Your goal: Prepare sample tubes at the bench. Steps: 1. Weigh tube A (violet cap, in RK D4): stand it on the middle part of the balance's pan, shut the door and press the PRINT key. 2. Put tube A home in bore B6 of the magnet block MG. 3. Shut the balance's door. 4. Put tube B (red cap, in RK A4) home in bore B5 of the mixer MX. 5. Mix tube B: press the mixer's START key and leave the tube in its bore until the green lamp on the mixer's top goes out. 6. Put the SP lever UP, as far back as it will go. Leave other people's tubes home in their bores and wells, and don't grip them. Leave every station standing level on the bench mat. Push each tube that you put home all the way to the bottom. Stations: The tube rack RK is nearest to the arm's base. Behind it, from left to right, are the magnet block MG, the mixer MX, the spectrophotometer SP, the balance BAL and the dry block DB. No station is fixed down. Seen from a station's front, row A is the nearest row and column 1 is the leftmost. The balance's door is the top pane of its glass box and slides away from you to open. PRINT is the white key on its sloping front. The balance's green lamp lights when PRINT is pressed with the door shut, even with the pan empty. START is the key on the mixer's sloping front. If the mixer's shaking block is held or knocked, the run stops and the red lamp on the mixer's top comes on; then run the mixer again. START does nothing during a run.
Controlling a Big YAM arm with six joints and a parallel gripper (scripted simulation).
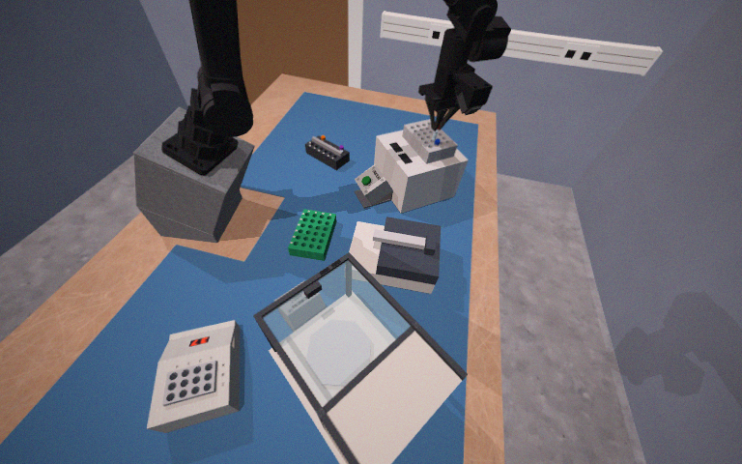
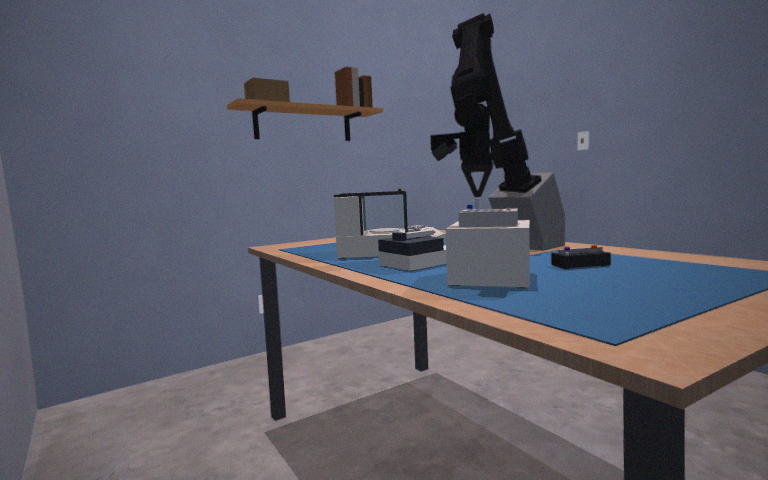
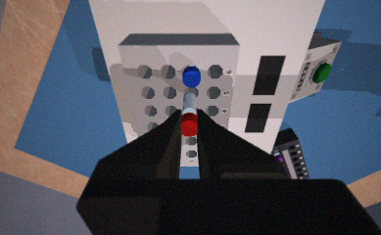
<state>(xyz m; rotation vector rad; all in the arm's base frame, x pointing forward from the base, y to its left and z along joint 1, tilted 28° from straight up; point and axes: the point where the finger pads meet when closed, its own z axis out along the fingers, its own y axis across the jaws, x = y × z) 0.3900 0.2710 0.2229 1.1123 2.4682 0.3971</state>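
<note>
Right now the blue-capped tube is 10 mm ahead of my hand, 10 mm to the right of it and 50 mm below it. Round my hand: SP lever: 10 mm behind, 280 mm to the right, 120 mm below; grey shaking block: 10 mm behind, 20 mm to the left, 60 mm below; green start key: 140 mm behind, 100 mm to the right, 140 mm below.
</note>
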